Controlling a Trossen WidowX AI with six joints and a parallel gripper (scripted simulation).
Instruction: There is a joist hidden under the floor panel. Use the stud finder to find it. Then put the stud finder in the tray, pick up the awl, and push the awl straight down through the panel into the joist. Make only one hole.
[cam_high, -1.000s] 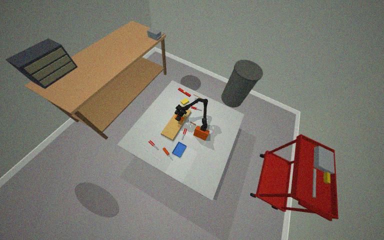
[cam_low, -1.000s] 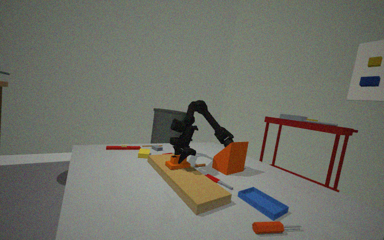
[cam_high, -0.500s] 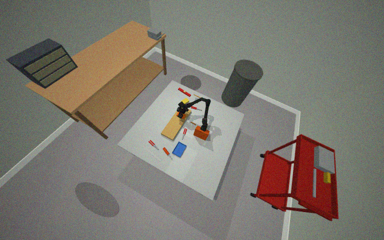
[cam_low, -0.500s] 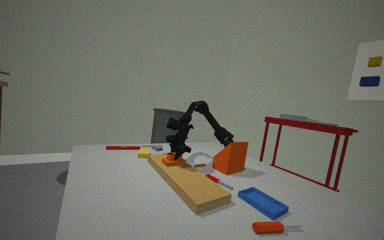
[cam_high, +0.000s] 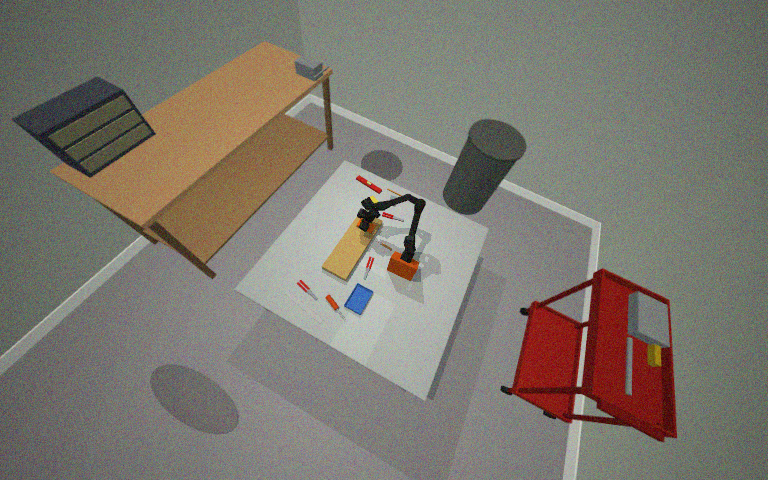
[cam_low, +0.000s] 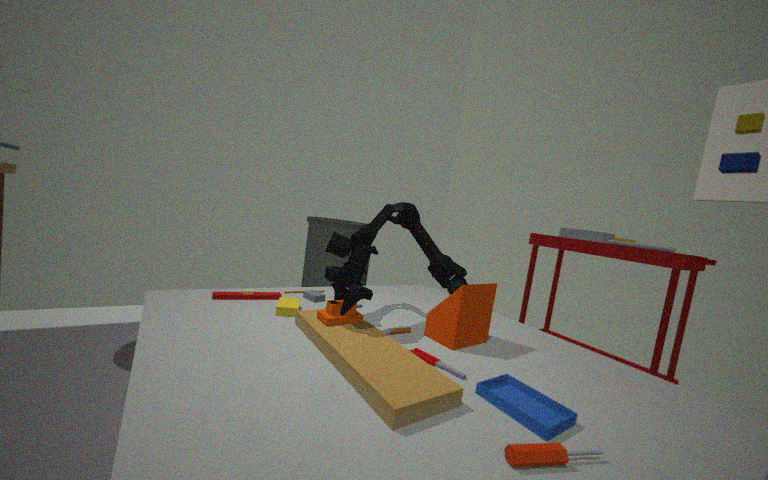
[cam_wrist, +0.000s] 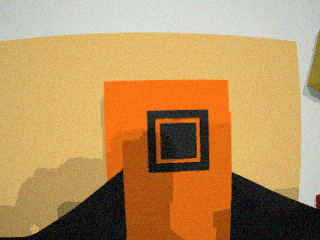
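The blue tray lies 45 cm to the left of my gripper tip, 27 cm behind it and 5 cm below it. Also, from my gripper tip: orange stud finder 2 cm above, 1 cm ahead; then yellow block 21 cm to the right, 10 cm ahead, 5 cm below; then awl 18 cm behind, 6 cm below, 3 cm to the left.
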